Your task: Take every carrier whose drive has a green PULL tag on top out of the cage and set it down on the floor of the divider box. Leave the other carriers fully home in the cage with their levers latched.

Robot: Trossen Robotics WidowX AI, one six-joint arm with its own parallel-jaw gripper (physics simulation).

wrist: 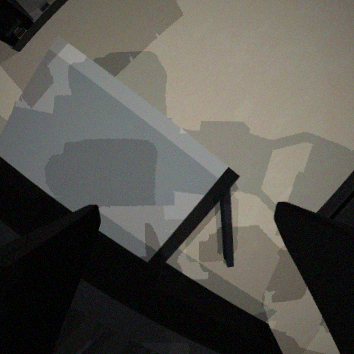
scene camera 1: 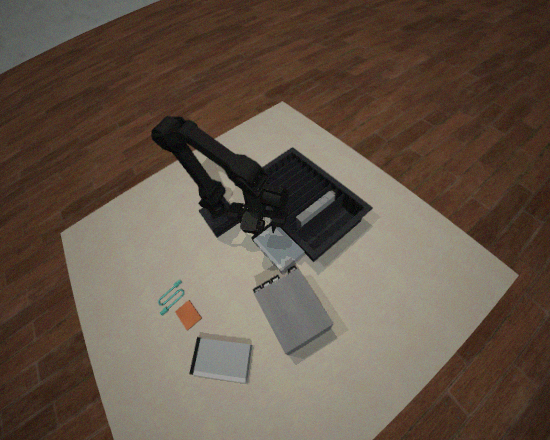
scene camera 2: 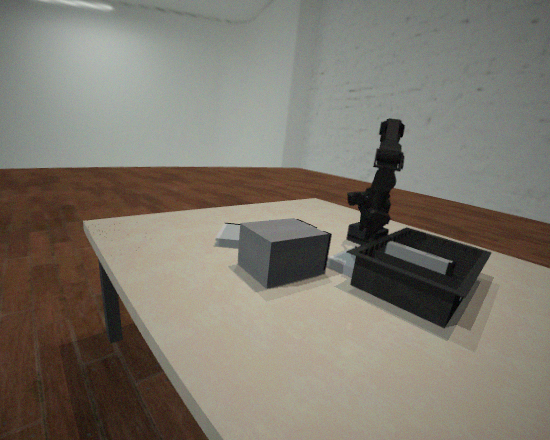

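Where they show: gripper, fingertip midpoint: (wrist: pixel 188 211) (scene camera 2: pixel 363 235); arm's base, origin of the base link: (scene camera 1: pixel 217 209).
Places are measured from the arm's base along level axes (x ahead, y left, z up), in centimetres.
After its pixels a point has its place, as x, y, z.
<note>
My gripper (scene camera 1: pixel 265 230) @(19.2, 8.0, 2.1) (wrist: pixel 188 211) @(19.2, 8.0, 2.1) is open and empty, low over the black-fronted end of a grey carrier (scene camera 1: pixel 277 245) @(25.0, 10.3, -3.4) (scene camera 2: pixel 341 263) @(32.8, 10.8, -3.4) (wrist: pixel 115 115) @(26.3, 7.5, -3.4). That carrier lies flat on the table against the divider box (scene camera 1: pixel 341 234) @(37.5, 27.7, 3.1) (scene camera 2: pixel 400 295) @(35.7, 30.1, -3.0) (wrist: pixel 200 295) @(10.1, 15.1, -4.2), its lever (wrist: pixel 227 232) @(13.4, 8.6, -3.9) swung out between the fingertips in the wrist view. Another carrier (scene camera 1: pixel 316 208) @(25.6, 27.1, 4.9) (scene camera 2: pixel 420 257) @(26.0, 29.0, 4.1) stands on edge inside the box. The grey cage (scene camera 1: pixel 295 312) @(48.7, 1.1, 5.9) (scene camera 2: pixel 270 255) @(56.8, 7.5, 2.5) has several dark fronts along its arm-side face, with a gap between two. A third carrier (scene camera 1: pixel 222 360) @(45.9, -23.9, -3.3) (scene camera 2: pixel 228 234) @(49.2, -22.5, -3.4) lies flat beyond the cage. No green tag can be made out.
A teal cable (scene camera 1: pixel 171 297) @(17.8, -30.2, -5.6) and an orange square (scene camera 1: pixel 188 315) @(27.1, -27.6, -5.6) lie on the table left of the cage in scene camera 1. The flat carrier lies between the arm base (scene camera 1: pixel 218 222) @(5.5, -2.3, -0.1), the box and the cage. The box's raised walls and divider ribs are close to the gripper.
</note>
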